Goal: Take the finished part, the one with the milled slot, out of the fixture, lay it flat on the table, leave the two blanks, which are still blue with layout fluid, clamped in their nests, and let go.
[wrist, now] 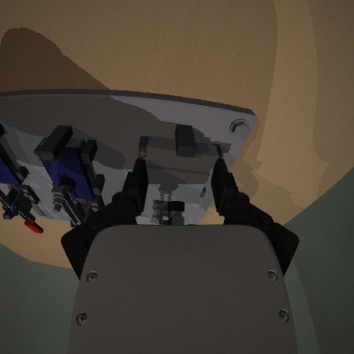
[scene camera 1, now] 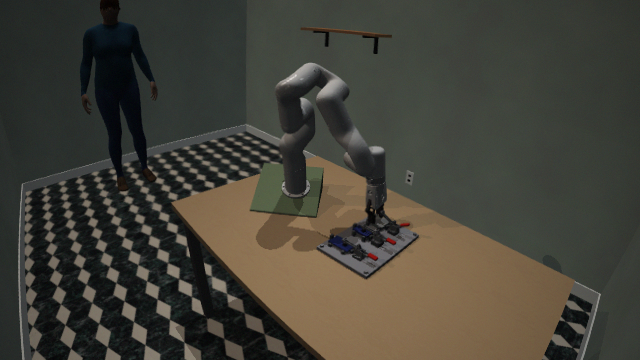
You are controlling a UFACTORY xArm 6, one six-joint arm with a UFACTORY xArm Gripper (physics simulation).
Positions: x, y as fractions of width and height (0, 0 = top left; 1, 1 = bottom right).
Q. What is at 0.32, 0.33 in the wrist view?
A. A grey fixture plate.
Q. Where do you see a finished part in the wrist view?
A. At 0.48, 0.50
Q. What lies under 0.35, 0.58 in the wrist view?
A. My gripper.
